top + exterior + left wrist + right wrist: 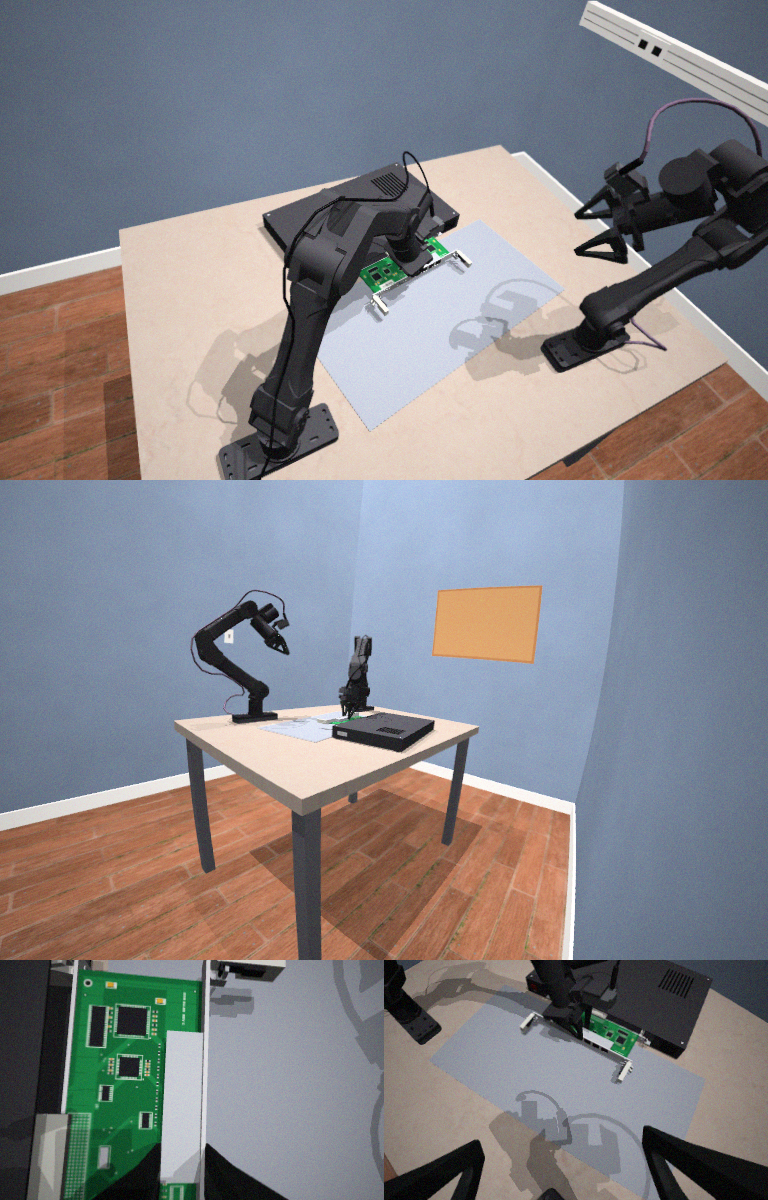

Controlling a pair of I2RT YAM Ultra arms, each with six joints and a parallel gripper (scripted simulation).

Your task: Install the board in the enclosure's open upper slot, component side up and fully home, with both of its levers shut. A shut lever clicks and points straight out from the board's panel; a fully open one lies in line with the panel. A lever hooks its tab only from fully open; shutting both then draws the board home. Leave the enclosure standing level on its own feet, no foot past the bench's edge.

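Now: left hand 80 mm past the mat, 30 mm to the left of it and 50 mm above it. The rest, counted from my left hand: black enclosure 180 mm ahead, 50 mm to the left, 10 mm below.
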